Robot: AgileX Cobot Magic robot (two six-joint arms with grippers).
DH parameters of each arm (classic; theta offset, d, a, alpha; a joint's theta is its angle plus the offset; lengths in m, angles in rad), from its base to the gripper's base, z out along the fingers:
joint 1: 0 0.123 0 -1.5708
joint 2: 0.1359 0 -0.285 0
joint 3: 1.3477 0 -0.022 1.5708
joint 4: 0 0.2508 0 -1.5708
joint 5: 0 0 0.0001 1.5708
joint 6: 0 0.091 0 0
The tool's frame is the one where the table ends.
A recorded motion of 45 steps. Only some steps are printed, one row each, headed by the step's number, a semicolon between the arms.
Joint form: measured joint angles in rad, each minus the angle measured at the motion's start. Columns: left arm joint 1, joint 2, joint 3, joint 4, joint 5, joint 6; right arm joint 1, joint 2, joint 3, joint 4, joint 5, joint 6.
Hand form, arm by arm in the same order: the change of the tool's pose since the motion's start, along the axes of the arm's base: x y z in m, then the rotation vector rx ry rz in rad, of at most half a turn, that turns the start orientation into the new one. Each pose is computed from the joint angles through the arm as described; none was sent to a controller.
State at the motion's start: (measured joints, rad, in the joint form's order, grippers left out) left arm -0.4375 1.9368 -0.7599 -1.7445 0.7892 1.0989; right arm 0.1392 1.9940 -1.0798 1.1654 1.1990 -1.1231
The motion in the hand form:
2: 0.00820 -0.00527 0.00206 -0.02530 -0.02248 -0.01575; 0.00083 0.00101 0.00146 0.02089 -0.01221 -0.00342
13: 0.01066 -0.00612 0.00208 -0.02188 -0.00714 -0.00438; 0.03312 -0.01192 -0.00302 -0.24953 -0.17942 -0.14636
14: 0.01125 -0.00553 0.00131 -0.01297 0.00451 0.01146; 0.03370 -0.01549 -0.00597 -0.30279 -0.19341 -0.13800
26: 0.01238 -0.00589 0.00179 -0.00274 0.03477 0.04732; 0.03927 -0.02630 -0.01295 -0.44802 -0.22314 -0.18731
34: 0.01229 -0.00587 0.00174 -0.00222 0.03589 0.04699; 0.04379 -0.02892 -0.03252 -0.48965 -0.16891 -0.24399
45: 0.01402 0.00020 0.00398 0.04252 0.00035 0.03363; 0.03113 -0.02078 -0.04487 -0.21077 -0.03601 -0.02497
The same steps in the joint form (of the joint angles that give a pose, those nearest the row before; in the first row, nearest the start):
2: 0.0000 0.0198 -0.0396 0.0000 0.0209 0.0108; 0.0000 0.0000 0.0000 0.0225 0.0050 -0.0197
13: 0.0000 0.0242 -0.0514 0.0097 0.0147 -0.0198; 0.0000 0.0000 -0.0787 -0.1328 -0.2932 0.0878
14: 0.0000 0.0242 -0.0514 0.0097 0.0021 -0.0374; 0.0000 0.0000 -0.0803 -0.1915 -0.3219 0.1114
26: -0.0039 0.0205 -0.0548 0.0097 -0.0200 -0.0885; 0.0000 0.0000 -0.0824 -0.3348 -0.4368 0.2241
34: -0.0039 0.0205 -0.0548 0.0113 -0.0200 -0.0903; 0.0000 0.0513 -0.0850 -0.3512 -0.4882 0.2896
45: 0.0096 0.0023 -0.0548 0.0644 -0.0548 -0.0921; -0.0364 0.1384 -0.1045 -0.1663 -0.1549 0.0359

